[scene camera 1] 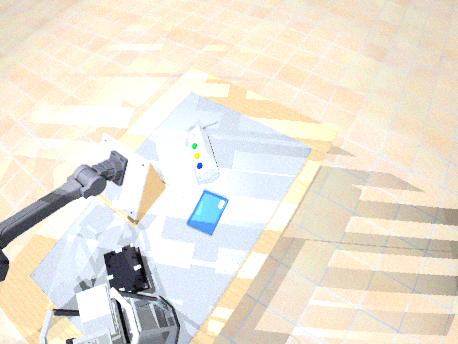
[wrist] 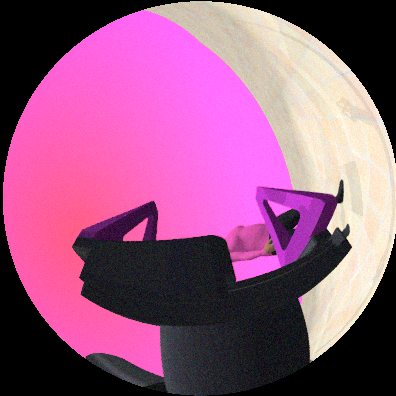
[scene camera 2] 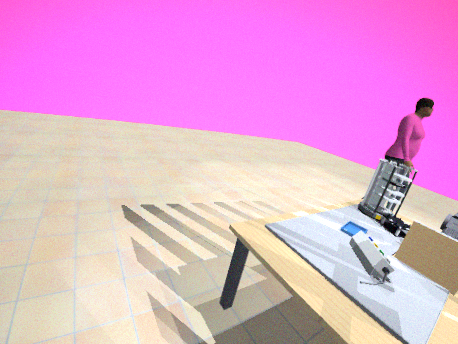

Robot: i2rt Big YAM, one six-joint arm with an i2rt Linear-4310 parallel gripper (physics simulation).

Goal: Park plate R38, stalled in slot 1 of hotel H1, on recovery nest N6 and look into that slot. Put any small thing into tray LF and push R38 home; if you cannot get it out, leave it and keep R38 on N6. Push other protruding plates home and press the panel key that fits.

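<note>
My gripper is open and empty, its two purple fingers wide apart; in the wrist view it faces magenta background and floor, away from the table. The hotel is a tall grey rack with white levels; its labels, slot numbers and plate R38 cannot be made out. A black nest-like fixture stands beside it; its label is unreadable. A shallow blue tray lies on the mat. The white key panel has green, yellow and blue keys. Any small thing in the slot is not visible.
A dark arm link reaches a wedge-shaped mount at the table's side. A cable trails from the key panel. A person in pink stands behind the hotel, one hand near its top.
</note>
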